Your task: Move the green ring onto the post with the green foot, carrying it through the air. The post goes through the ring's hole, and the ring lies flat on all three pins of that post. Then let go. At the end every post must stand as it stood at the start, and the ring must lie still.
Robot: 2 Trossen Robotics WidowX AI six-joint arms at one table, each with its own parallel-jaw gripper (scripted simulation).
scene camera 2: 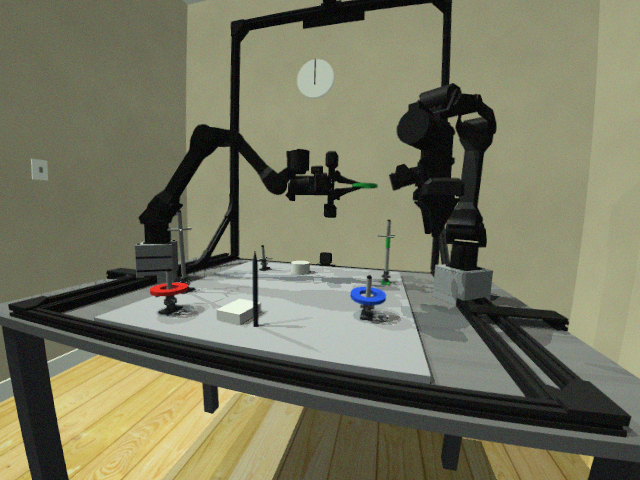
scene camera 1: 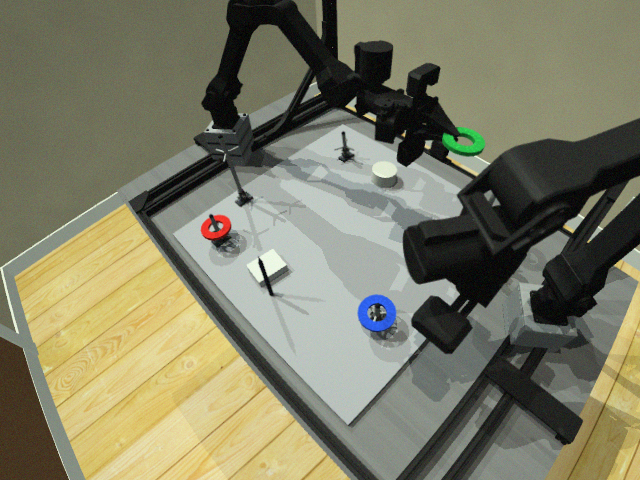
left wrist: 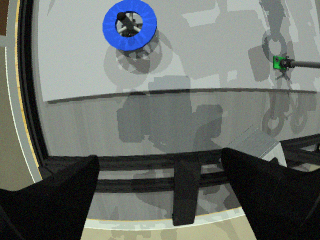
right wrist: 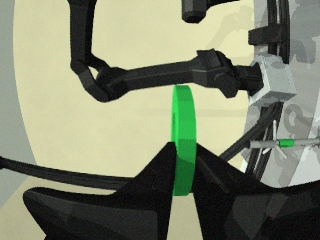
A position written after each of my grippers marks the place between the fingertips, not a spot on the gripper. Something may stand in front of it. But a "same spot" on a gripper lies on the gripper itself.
My right gripper shows in scene camera 2 (360,185), in scene camera 1 and in the right wrist view; in the left wrist view it is out of frame. A white block shows in scene camera 2 and in scene camera 1; in the left wrist view it is out of frame, in the right wrist view it is out of frame. The same spot on my right gripper: (right wrist: 146,199) is (scene camera 1: 423,121). One and the same spot on the white block: (scene camera 2: 239,311) is (scene camera 1: 261,276).
